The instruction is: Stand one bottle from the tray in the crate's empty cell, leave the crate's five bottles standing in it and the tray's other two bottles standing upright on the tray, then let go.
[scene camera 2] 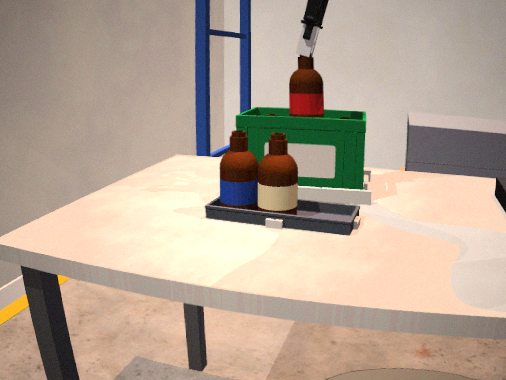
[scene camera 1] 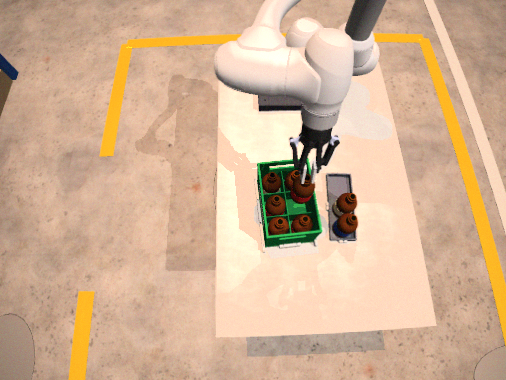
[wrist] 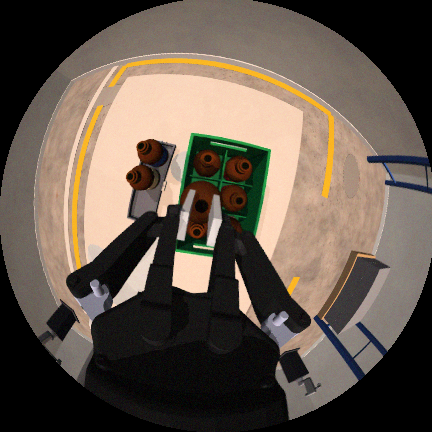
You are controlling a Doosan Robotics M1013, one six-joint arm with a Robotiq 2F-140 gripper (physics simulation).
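Places are measured from the arm's base along level axes (x ahead, y left, z up), in centimetres.
Pixels of known places: gripper, between the fingertips: [scene camera 2: 303, 55] [scene camera 1: 306, 179] [wrist: 201, 202].
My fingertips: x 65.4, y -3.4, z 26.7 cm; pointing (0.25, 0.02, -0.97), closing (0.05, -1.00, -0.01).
Behind a point stands the place of what it marks.
My gripper [scene camera 1: 308, 175] @[z 26.7, x 65.4, y -3.4 cm] [scene camera 2: 307, 49] @[z 26.7, x 65.4, y -3.4 cm] [wrist: 201, 202] @[z 26.7, x 65.4, y -3.4 cm] is shut on the neck of the red-labelled brown bottle [scene camera 1: 302, 191] @[z 22.6, x 67.7, y -4.3 cm] [scene camera 2: 306, 95] @[z 18.2, x 63.9, y 0.4 cm] [wrist: 199, 193] @[z 26.3, x 66.4, y -2.8 cm]. It holds it upright over the green crate [scene camera 1: 292, 239] @[z 5.9, x 79.4, y -5.9 cm] [scene camera 2: 350, 150] @[z 7.3, x 54.3, y 0.4 cm] [wrist: 265, 175] @[z 13.6, x 73.9, y -15.6 cm]; in scene camera 2 the bottle's lower edge is hidden behind the crate's near rim. Five brown bottles stand in the crate; the empty cell shows in scene camera 1, in the middle row on the tray side. A cream-labelled bottle [scene camera 1: 346, 203] @[z 8.4, x 67.0, y 13.8 cm] [scene camera 2: 277, 175] @[z 5.3, x 64.6, y 18.7 cm] [wrist: 141, 178] @[z 8.3, x 65.5, y 13.3 cm] and a blue-labelled bottle [scene camera 1: 346, 225] @[z 8.1, x 75.0, y 13.1 cm] [scene camera 2: 238, 172] @[z 5.1, x 72.2, y 18.0 cm] [wrist: 150, 152] @[z 8.3, x 72.6, y 12.8 cm] stand upright on the grey tray [scene camera 1: 339, 183] @[z -3.3, x 54.5, y 15.6 cm] [scene camera 2: 330, 212] @[z -3.2, x 56.3, y 10.6 cm] [wrist: 145, 202] @[z -3.3, x 57.3, y 14.6 cm].
The crate and tray stand side by side on the pale table [scene camera 1: 280, 310] @[z -3.9, x 103.3, y -9.9 cm] [scene camera 2: 150, 240] @[z -3.9, x 82.2, y 33.6 cm] [wrist: 165, 100] @[z -3.9, x 95.5, y 20.2 cm], with a narrow gap between them. The held bottle is close to the crate bottle [scene camera 1: 293, 179] @[z 10.1, x 58.4, y -5.2 cm] [wrist: 197, 230] @[z 12.4, x 57.4, y -4.4 cm] behind it. A dark plate [scene camera 1: 279, 102] @[z 0.3, x 17.2, y -8.2 cm] lies near the arm.
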